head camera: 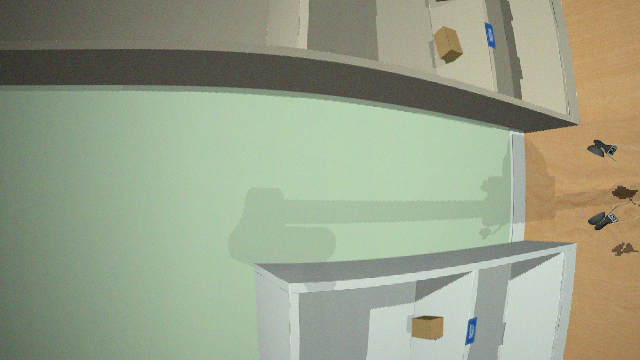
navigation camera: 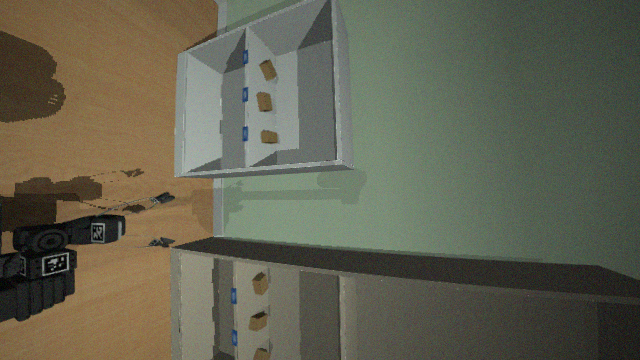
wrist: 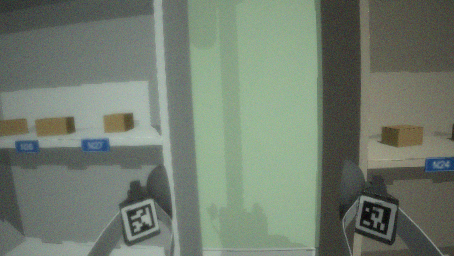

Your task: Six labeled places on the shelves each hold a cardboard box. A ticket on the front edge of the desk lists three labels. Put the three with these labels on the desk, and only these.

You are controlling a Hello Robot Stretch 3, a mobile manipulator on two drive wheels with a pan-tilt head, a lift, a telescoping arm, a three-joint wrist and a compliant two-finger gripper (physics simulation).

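Frame: origin at the robot's base, x ahead, y down, z left, level; metres.
Seen in the pictures: gripper, fingertip midpoint: [head camera: 589, 185] [navigation camera: 173, 218] [wrist: 252, 183].
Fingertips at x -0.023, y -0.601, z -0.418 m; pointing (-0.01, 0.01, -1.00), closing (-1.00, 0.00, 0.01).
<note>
Offsets run from my fingertips to a thing's top centre. "spot": to the spot under its first point. Level surfaces: height alone.
My gripper [head camera: 602, 184] [navigation camera: 162, 220] [wrist: 252, 183] is open and empty, its fingers wide apart, in front of the gap between two shelf units. In the wrist view, a cardboard box {dx +0.385, dy -0.030, dz -0.520 m} [wrist: 118, 122] stands on the white unit behind the label N27 {spot: dx +0.372, dy +0.037, dz -0.368 m} [wrist: 95, 145]. Another box {dx +0.576, dy -0.030, dz -0.477 m} [wrist: 55, 126] stands left of it, behind a blurred label {spot: dx +0.578, dy +0.036, dz -0.367 m} [wrist: 27, 146], and a third box {dx +0.789, dy -0.030, dz -0.512 m} [wrist: 13, 127] is partly cut off. On the beige unit at the right, a box {dx -0.442, dy +0.034, dz -0.498 m} [wrist: 402, 135] [head camera: 448, 45] [navigation camera: 260, 283] stands near the label N24 {spot: dx -0.436, dy +0.101, dz -0.341 m} [wrist: 440, 164]. The desk and the ticket do not show.
The white shelf unit [head camera: 295, 320] [navigation camera: 345, 100] and the beige shelf unit [head camera: 574, 117] [wrist: 365, 100] stand against a green wall [head camera: 150, 175] [wrist: 280, 100]. In the navigation view, two more boxes {dx -0.638, dy +0.034, dz -0.472 m} [navigation camera: 258, 321] {spot: dx -0.816, dy +0.044, dz -0.467 m} [navigation camera: 261, 354] stand on the beige unit. The wooden floor {dy +0.600 m} [head camera: 600, 60] lies in front.
</note>
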